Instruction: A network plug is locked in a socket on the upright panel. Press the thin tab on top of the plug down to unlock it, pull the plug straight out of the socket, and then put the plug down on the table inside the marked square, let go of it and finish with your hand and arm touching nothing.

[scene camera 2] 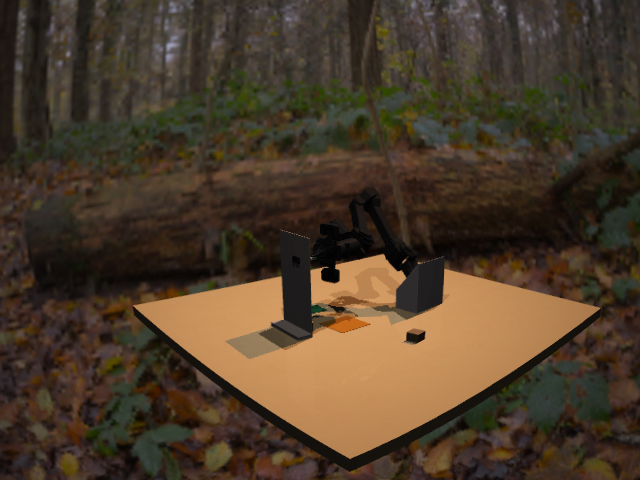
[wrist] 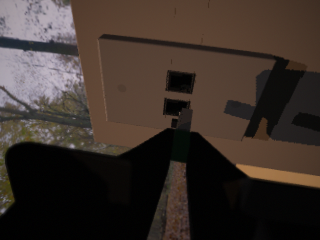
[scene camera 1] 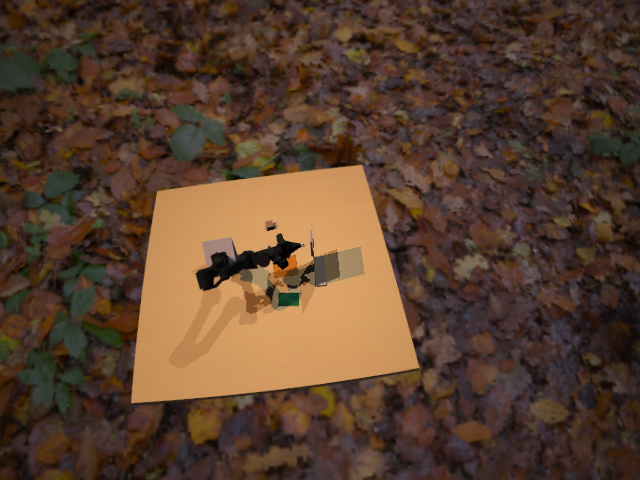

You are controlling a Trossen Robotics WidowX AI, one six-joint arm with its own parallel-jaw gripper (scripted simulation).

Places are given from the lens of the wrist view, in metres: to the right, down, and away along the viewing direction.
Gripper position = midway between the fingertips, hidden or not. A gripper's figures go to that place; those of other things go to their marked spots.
my gripper point(wrist: 181, 137): 0.01, 0.01, 0.12
network plug point(wrist: 181, 143): 0.01, 0.01, 0.10
upright panel point(wrist: 243, 76): 0.05, -0.03, 0.14
The marked spots on the network plug and the upright panel are 0.07 m apart.
